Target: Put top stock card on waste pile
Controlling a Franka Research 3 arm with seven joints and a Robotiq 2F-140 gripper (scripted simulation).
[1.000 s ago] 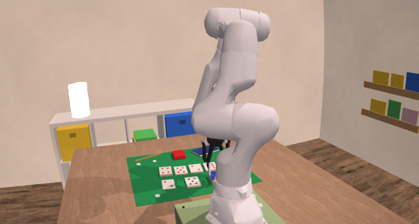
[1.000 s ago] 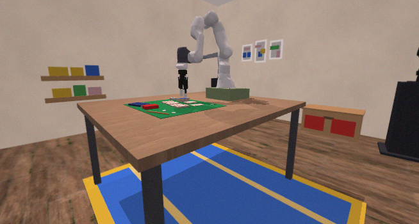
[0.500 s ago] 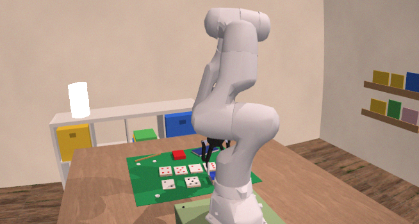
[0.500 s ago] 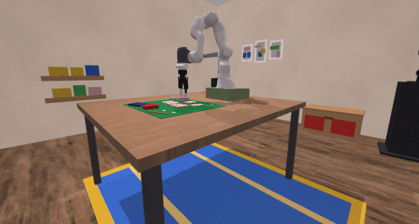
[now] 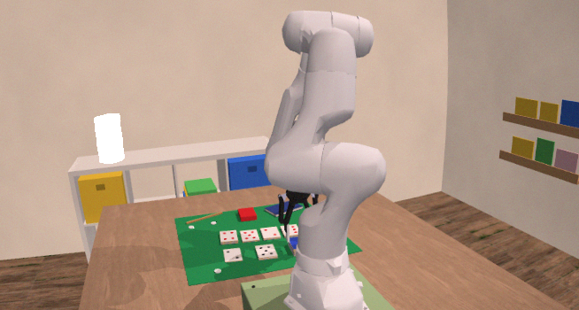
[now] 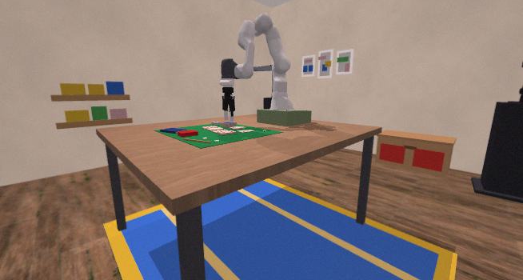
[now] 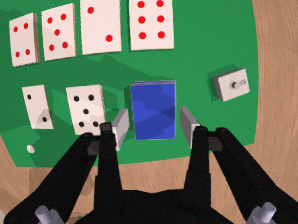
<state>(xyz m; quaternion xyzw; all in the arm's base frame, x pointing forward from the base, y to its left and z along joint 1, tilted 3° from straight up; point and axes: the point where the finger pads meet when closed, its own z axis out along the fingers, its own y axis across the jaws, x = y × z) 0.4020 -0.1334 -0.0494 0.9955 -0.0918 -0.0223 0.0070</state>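
Right now the grey block is 130 mm to the right of my hand, 50 mm below it and 10 mm ahead of it. Also, from my hand: red block (350 mm ahead, 80 mm to the left, 60 mm below); black-pip card (230 mm to the left, 70 mm below, 50 mm ahead); green mat (170 mm ahead, 90 mm to the left, 80 mm below).
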